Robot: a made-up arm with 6 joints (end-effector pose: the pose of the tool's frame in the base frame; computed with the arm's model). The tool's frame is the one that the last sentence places.
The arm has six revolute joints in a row. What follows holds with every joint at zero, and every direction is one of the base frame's.
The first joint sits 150 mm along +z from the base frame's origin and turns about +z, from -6.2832 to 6.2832 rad.
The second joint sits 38 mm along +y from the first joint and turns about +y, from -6.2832 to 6.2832 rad.
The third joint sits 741 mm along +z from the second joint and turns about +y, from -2.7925 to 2.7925 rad.
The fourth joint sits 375 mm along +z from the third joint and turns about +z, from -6.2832 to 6.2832 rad.
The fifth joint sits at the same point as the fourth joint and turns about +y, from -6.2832 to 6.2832 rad.
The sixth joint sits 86 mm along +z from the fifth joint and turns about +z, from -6.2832 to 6.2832 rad.
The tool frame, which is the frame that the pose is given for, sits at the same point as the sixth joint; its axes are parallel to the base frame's.
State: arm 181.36 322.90 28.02 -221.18 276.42 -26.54
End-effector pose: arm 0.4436 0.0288 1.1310 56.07 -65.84 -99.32
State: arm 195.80 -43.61 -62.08 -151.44 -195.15 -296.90
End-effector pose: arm 0.7646 0.1880 0.5886 -86.07 -54.26 95.42
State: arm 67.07 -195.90 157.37 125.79 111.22 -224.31
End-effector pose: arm -0.1135 -0.0040 -0.3229 128.64 -4.27 -101.45
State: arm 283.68 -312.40 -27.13 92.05 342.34 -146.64
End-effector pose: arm 0.1790 -0.6850 1.0774 -8.26 26.07 -136.04
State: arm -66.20 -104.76 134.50 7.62 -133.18 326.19
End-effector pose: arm -0.2205 0.5735 0.2666 111.63 -50.27 -167.45
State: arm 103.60 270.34 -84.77 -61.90 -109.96 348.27
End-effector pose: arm 0.0670 -0.7417 -0.1933 -20.26 71.56 142.60
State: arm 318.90 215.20 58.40 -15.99 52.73 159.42
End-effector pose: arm -0.6274 0.5727 -0.3630 -28.99 23.61 106.27
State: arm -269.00 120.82 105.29 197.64 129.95 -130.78
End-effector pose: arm -0.0259 0.4491 -0.4966 97.80 53.18 173.78
